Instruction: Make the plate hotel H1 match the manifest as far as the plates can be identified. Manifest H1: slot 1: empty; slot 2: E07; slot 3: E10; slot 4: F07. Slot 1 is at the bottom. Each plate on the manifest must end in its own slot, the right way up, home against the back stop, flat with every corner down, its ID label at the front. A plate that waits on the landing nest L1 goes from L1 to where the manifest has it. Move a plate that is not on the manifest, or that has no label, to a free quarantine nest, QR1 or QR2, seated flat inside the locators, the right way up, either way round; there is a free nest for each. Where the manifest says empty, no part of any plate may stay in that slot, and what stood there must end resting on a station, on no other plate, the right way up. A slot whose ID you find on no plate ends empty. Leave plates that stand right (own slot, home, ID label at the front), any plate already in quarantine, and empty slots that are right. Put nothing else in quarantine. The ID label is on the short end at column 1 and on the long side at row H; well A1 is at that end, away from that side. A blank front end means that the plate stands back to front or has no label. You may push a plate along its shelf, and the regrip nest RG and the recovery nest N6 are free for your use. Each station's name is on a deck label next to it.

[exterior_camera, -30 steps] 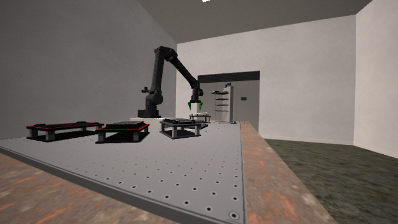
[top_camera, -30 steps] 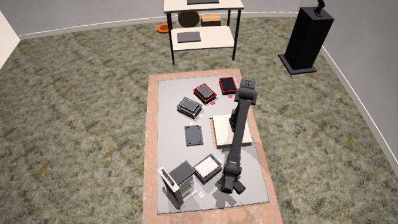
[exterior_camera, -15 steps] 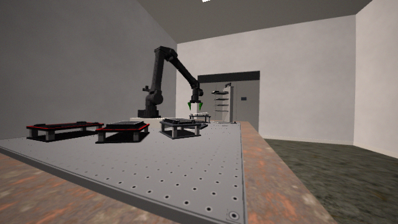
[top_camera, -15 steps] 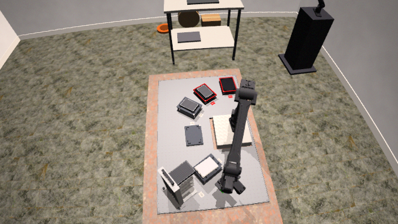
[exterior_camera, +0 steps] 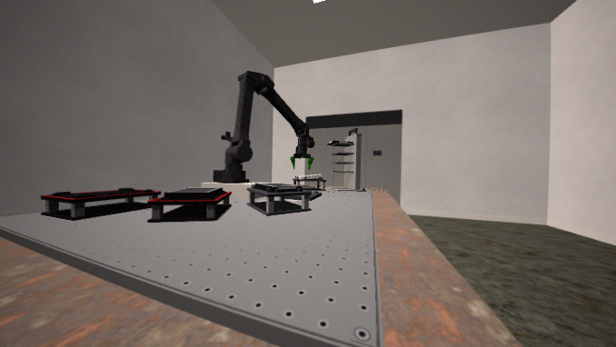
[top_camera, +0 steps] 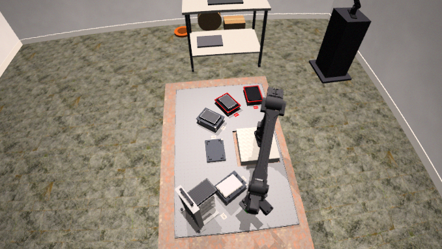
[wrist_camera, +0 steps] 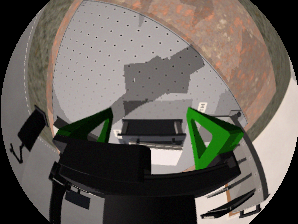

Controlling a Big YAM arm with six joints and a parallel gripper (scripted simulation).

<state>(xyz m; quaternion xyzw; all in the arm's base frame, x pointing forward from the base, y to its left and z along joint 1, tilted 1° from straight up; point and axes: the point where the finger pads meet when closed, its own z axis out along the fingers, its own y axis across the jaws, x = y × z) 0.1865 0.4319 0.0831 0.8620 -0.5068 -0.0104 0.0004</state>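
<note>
My gripper is now 14 cm to the left of the white plate, 9 cm short of it and 5 cm above it. Also, from my hand: plate hotel H1: 32 cm ahead, 4 cm above, 2 cm to the right; N6 deck label: 53 cm to the right, 12 cm below, 12 cm ahead; H1 deck label: 15 cm ahead, 12 cm below, 1 cm to the left.
</note>
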